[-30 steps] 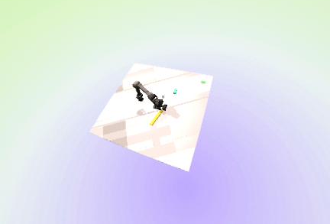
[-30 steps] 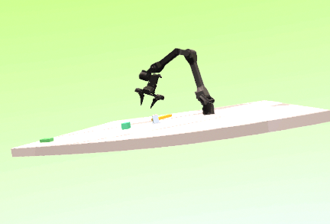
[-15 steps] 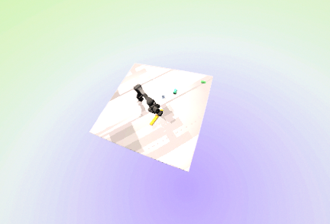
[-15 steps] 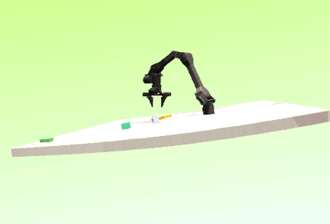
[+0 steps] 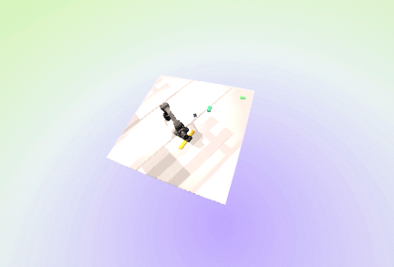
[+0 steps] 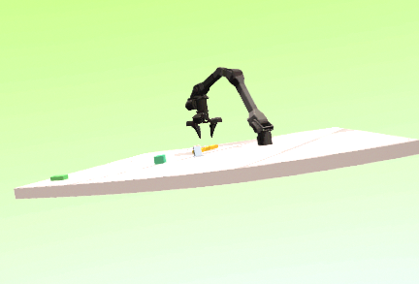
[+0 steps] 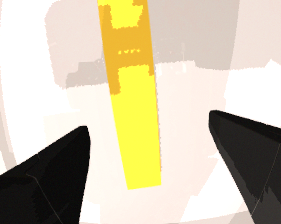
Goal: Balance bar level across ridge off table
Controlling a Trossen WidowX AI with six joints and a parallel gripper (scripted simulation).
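Right now my gripper tip is 50 mm above the yellow bar and 30 mm to the right of it. Also, from my gripper tip: flat green block (720 mm to the left, 430 mm ahead, 50 mm below).
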